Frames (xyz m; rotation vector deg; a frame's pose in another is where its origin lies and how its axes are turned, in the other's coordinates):
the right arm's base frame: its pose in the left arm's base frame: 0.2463 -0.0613 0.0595 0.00 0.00 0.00
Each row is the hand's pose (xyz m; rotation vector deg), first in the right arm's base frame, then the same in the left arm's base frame.
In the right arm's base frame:
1: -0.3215 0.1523 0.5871 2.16 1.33 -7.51
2: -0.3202 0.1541 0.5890 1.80 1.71 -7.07
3: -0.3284 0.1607 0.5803 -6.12 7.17 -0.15
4: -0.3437 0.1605 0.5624 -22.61 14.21 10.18
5: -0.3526 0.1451 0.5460 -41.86 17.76 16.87
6: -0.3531 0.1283 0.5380 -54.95 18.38 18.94
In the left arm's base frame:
1: -0.0752 0.0910 0.6466 2.16 1.33 -7.51
2: -0.0739 0.0928 0.6485 1.80 1.71 -7.07
3: -0.0821 0.0994 0.6398 -6.12 7.17 -0.15
4: -0.0974 0.0992 0.6219 -22.61 14.21 10.18
5: -0.1063 0.0838 0.6055 -41.86 17.76 16.87
6: -0.1068 0.0670 0.5975 -54.95 18.38 18.94

